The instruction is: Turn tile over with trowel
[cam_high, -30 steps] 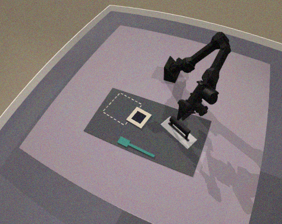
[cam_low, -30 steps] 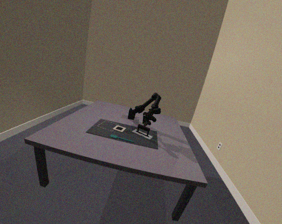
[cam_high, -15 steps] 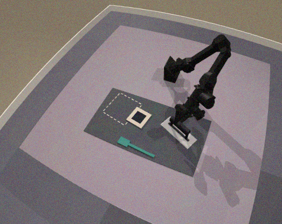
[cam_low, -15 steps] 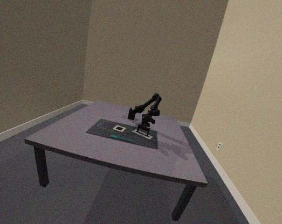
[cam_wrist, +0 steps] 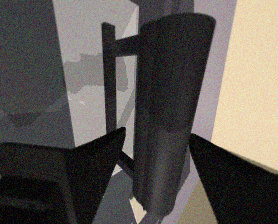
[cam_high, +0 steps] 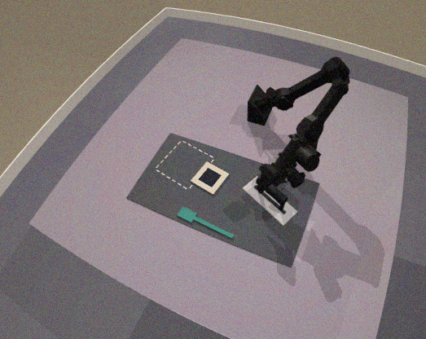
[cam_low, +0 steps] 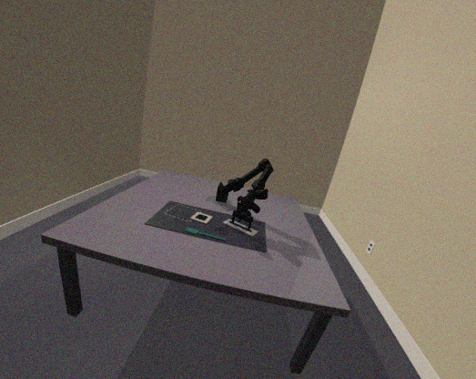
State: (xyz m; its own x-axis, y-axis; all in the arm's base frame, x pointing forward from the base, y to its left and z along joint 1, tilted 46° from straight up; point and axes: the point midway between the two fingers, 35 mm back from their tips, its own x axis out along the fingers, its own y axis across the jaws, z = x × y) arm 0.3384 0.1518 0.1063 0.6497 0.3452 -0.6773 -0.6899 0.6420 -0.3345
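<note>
Right now the dark mat is 3 cm ahead of my gripper tip, 14 cm to the right of it and 7 cm below it. Round my gripper tip: teal flat tool: 17 cm ahead, 15 cm to the right, 5 cm below; tan square tile: 1 cm ahead, 21 cm to the right, 5 cm below.
</note>
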